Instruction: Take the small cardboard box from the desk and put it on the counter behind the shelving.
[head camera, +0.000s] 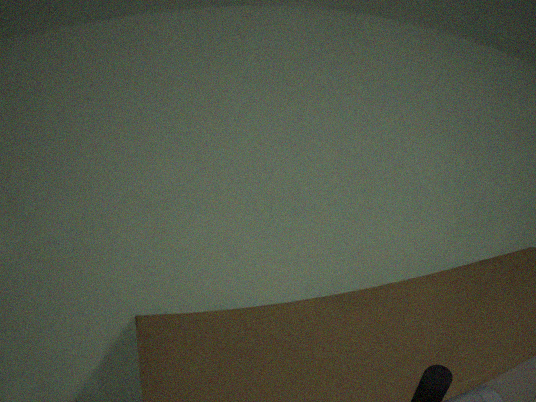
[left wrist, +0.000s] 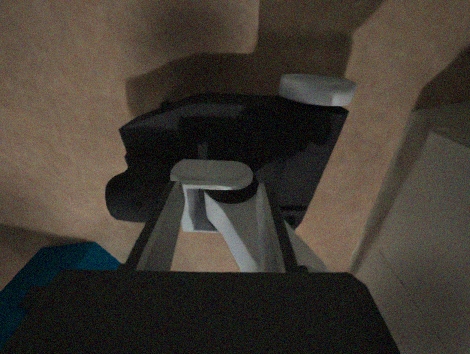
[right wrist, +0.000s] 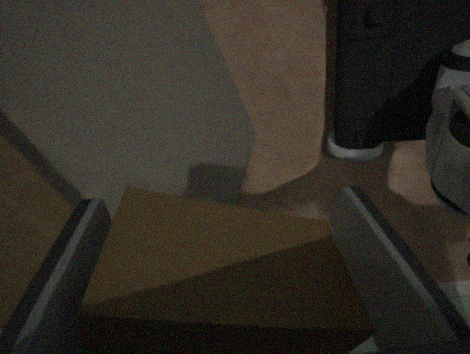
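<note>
The small cardboard box is held between the two fingers of my right gripper in the right wrist view, above the floor. Its lower part is in shadow. The counter's wooden top fills the lower right of the head view, with its left corner showing, and lies at the left edge of the right wrist view, to the left of the box. The box and the counter top are apart. A dark rounded part of my right arm shows over the counter top. My left gripper is partly open and empty.
A green wall stands behind the counter. The counter's pale front slopes down beside its top, with a dark shadow on it. My dark base stands on the brown floor. A blue object shows at lower left of the left wrist view.
</note>
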